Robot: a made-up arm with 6 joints.
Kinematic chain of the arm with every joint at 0, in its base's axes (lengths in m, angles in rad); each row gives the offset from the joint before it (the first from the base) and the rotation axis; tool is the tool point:
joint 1: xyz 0 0 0.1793 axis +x
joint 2: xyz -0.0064 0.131 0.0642 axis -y
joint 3: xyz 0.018 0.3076 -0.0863 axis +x
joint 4: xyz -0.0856 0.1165 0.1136 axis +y
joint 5: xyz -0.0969 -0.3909 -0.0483 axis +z
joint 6: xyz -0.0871 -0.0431 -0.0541 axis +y
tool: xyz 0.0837 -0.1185 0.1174
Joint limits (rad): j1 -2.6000..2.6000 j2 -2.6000..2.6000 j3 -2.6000..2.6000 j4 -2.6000..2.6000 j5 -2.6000..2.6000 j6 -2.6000..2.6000
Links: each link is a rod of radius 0.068 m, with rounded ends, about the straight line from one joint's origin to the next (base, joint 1, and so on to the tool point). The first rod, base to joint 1, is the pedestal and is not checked.
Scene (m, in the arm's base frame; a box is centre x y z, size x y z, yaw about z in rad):
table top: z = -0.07
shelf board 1: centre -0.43 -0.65 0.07 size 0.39 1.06 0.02 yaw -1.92
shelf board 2: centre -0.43 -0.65 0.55 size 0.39 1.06 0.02 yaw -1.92
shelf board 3: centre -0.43 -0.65 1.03 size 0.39 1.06 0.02 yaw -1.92
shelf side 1: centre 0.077 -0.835 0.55 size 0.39 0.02 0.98 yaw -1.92
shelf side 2: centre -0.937 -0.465 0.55 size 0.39 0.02 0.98 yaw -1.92
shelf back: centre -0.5 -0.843 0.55 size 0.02 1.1 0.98 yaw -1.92
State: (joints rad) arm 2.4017 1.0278 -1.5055 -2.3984 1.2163 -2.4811
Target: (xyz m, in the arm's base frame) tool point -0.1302 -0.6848 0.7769
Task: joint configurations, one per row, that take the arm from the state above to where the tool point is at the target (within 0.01 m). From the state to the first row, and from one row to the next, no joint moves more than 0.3 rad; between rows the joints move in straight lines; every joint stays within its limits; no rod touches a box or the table.
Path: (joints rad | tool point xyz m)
1: 2.1239 1.0362 -1.3379 -2.3005 1.0821 -2.4099 | -0.3879 -0.5629 0.3775
2: 1.8460 1.0446 -1.1702 -2.2025 0.9479 -2.3387 | -0.3640 -0.4500 0.3847
3: 1.5682 1.0530 -1.0026 -2.1046 0.8137 -2.2676 | -0.3115 -0.3530 0.3655
4: 1.2903 1.0614 -0.8350 -2.0067 0.6796 -2.1964 | -0.2343 -0.2744 0.3325
5: 1.3019 0.8153 -1.0538 -2.0398 0.7312 -2.3170 | -0.2225 -0.3568 0.4741
6: 1.3134 0.5691 -1.2726 -2.0730 0.7829 -2.4375 | -0.1482 -0.4122 0.6278
7: 1.3249 0.3230 -1.4914 -2.1061 0.8346 -2.5581 | -0.0316 -0.4139 0.7769
8: 1.5411 0.4027 -1.6398 -2.1864 0.9428 -2.5721 | -0.0774 -0.5070 0.7962
9: 1.7572 0.4825 -1.7883 -2.2666 1.0509 -2.5860 | -0.1121 -0.5976 0.7959
10: 1.9734 0.5623 -1.9368 -2.3469 1.1590 -2.6000 | -0.1302 -0.6848 0.7769

